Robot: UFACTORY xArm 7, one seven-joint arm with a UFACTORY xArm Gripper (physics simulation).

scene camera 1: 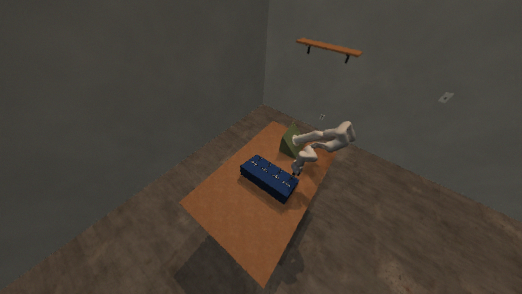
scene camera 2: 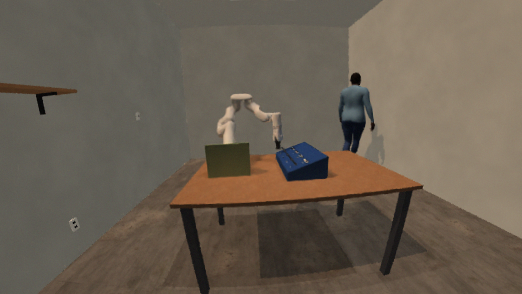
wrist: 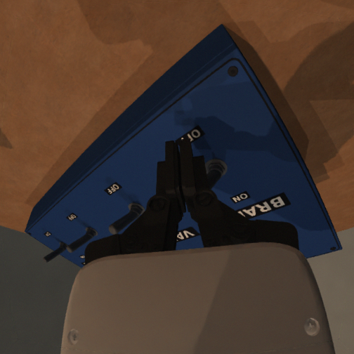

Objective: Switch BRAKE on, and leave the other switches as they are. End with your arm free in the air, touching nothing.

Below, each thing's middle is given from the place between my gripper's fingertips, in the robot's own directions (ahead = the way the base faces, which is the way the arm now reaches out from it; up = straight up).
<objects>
The blue switch box (scene camera 2: 311, 164) is 19 cm to the right of my hand, 11 cm ahead of it and 3 cm below it.
</objects>
